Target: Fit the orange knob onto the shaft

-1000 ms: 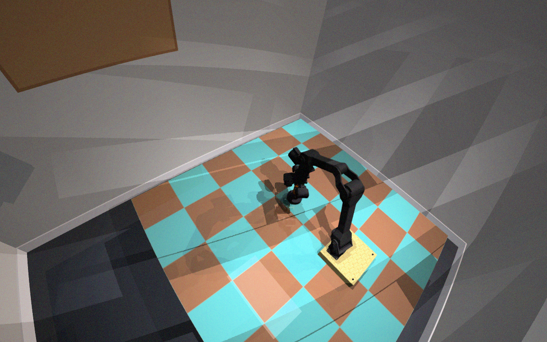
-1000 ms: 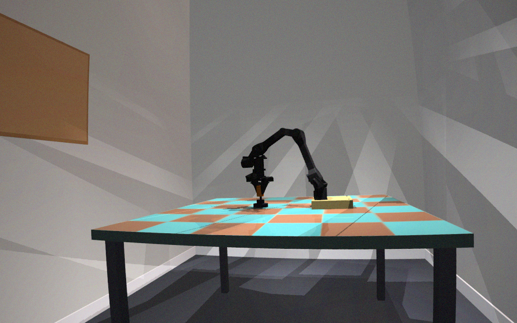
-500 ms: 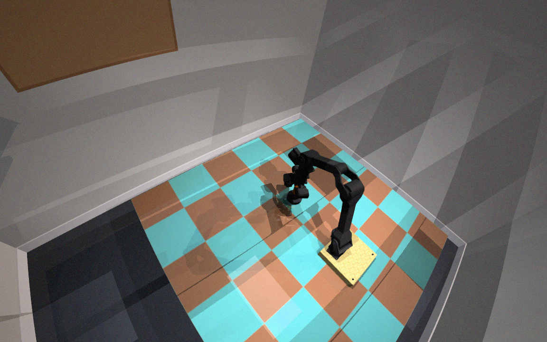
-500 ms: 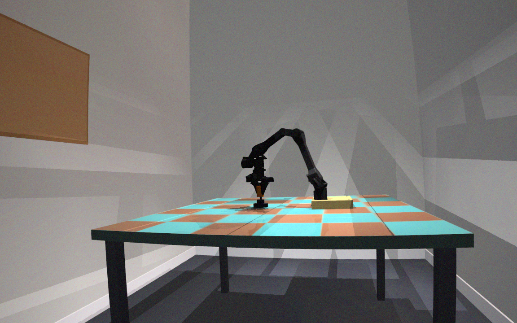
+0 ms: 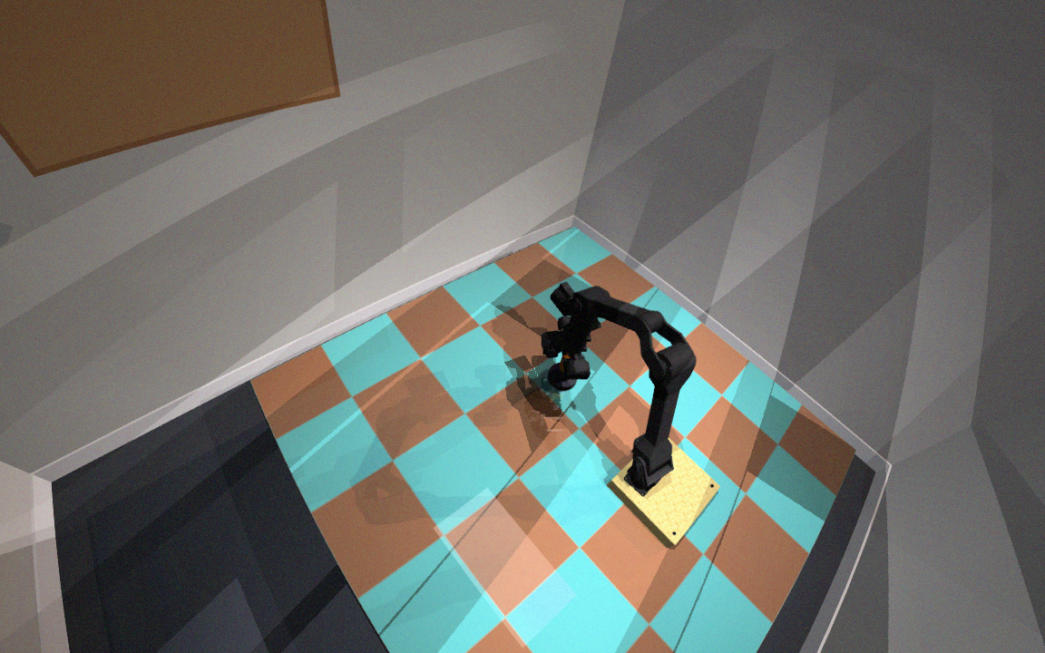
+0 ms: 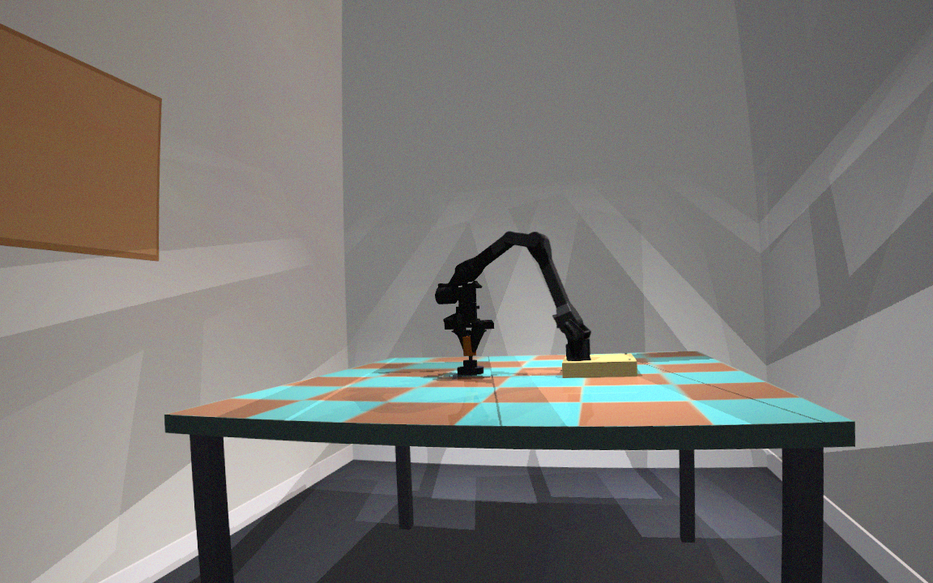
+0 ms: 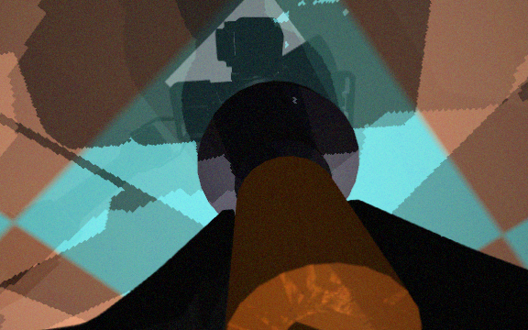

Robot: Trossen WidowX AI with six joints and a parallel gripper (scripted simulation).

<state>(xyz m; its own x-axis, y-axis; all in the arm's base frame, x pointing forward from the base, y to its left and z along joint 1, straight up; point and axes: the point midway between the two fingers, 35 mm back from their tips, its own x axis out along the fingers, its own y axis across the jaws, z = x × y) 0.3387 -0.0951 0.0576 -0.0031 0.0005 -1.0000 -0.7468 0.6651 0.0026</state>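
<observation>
Now: the orange knob 20 mm above my gripper tip. Also, from my gripper tip: dark round pedestal: 40 mm below.
</observation>
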